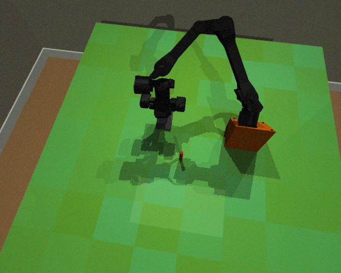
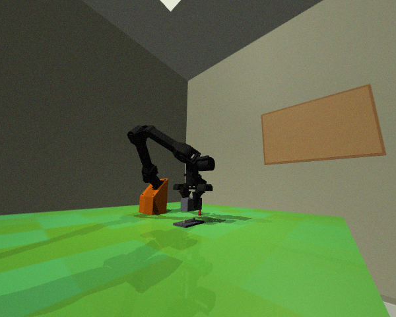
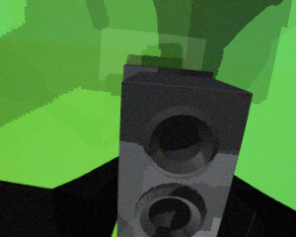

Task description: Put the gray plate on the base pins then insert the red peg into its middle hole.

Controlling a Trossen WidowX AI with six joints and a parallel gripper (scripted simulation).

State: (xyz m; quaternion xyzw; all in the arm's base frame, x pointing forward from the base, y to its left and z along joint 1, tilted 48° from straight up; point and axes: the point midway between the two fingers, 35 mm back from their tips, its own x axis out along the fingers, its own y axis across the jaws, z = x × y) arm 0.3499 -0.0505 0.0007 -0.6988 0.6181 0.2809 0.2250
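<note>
Now: gripper tip 170 mm to the right of the red peg, 120 mm past it and 30 mm above it. From my gripper tip the other things lie so: gray plate 30 mm above.
</note>
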